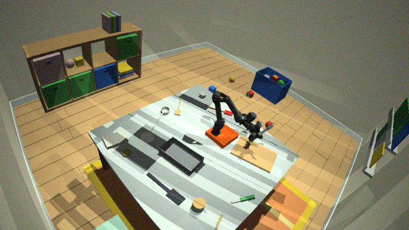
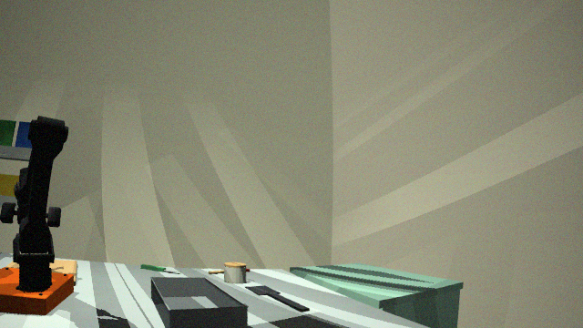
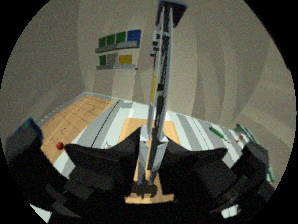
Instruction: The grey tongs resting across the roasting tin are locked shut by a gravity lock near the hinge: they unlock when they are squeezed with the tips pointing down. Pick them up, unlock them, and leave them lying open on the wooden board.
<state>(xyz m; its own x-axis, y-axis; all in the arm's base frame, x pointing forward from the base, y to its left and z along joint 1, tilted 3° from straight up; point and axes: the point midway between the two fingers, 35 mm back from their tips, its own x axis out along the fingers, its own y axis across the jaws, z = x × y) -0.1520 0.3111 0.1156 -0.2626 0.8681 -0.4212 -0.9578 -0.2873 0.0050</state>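
The wooden board is 30 mm ahead of my gripper tip, 10 mm to the left of it and 160 mm below it. The rest, counted from my gripper tip: pale block 860 mm ahead, 760 mm to the right, 150 mm below; then black spatula 800 mm ahead, 180 mm to the right, 160 mm below; then roasting tin 540 mm ahead, 330 mm to the right, 140 mm below.
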